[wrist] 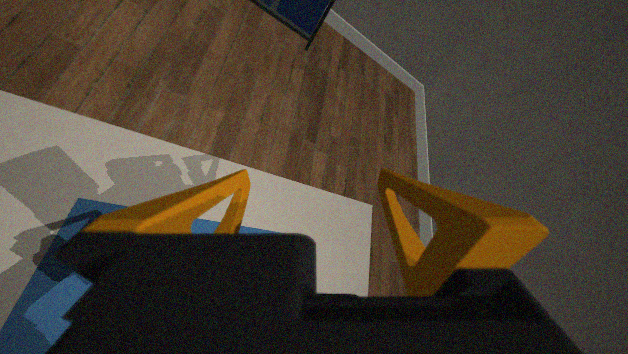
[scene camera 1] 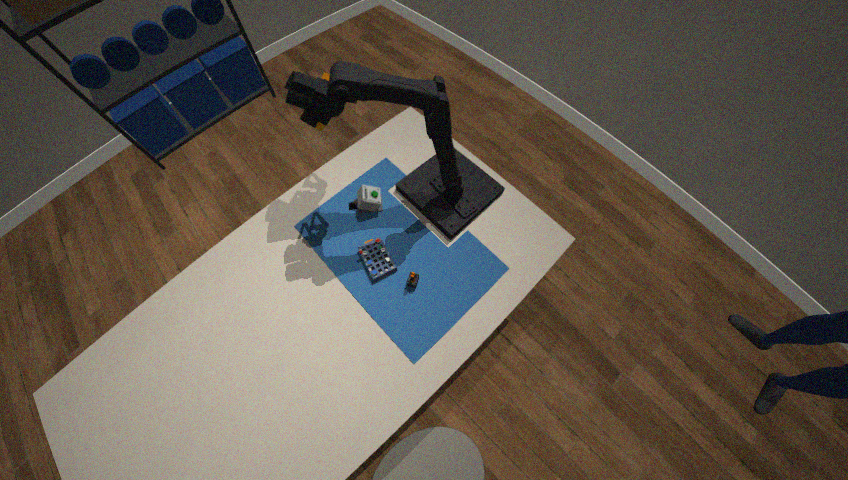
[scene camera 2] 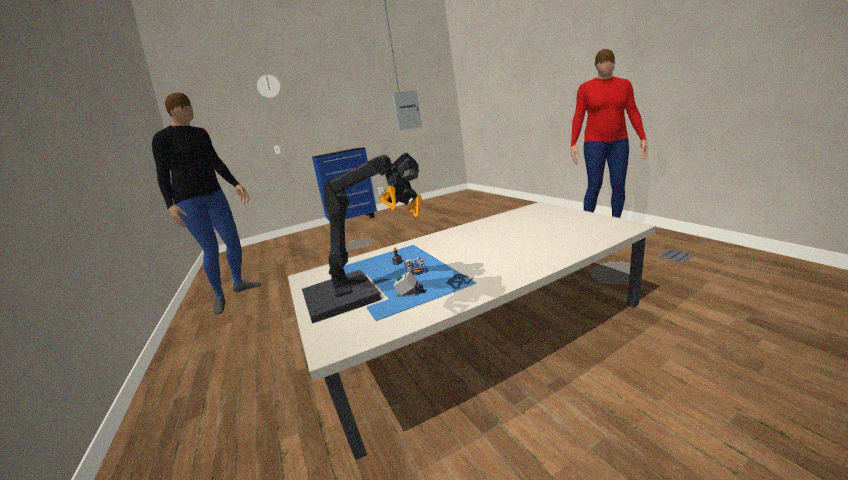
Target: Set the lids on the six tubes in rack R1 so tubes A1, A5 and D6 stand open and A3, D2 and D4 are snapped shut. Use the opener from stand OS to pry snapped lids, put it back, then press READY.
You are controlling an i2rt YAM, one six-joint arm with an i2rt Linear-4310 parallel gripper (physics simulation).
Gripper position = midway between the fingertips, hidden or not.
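Observation:
There is nothing in the grasp of my gripper (scene camera 2: 406, 212), and it is open. I can see my gripper (wrist: 313, 176) in another view as well, the one from the wrist.

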